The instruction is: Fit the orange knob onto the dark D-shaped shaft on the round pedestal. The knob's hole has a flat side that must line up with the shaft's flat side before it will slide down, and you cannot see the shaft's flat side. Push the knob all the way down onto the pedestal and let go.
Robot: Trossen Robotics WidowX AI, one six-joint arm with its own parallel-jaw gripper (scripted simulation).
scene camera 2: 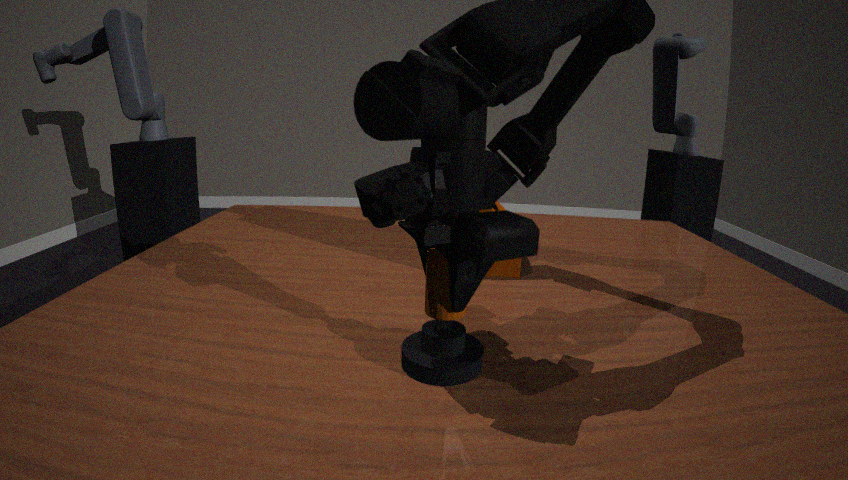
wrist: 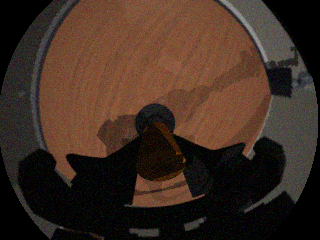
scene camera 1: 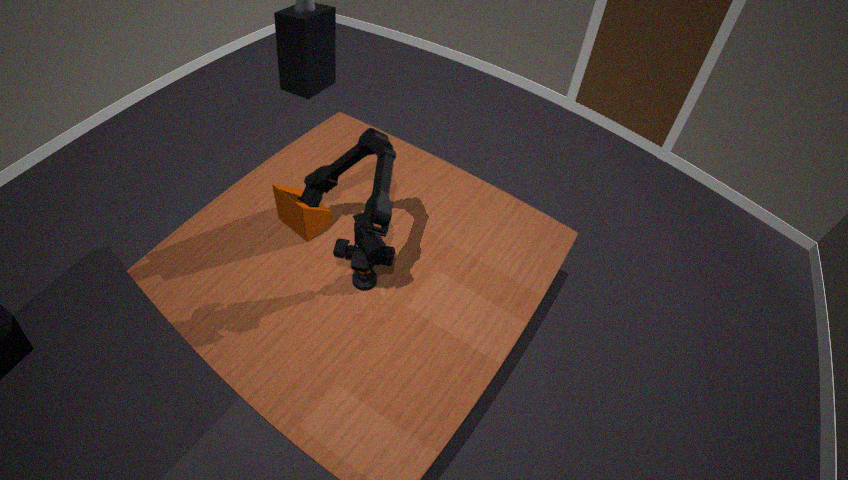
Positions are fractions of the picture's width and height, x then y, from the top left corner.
Scene:
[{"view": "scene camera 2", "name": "gripper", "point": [0.53, 0.63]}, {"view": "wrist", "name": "gripper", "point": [0.49, 0.58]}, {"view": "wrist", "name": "round dark pedestal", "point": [0.47, 0.47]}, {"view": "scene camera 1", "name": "gripper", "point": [0.43, 0.56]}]

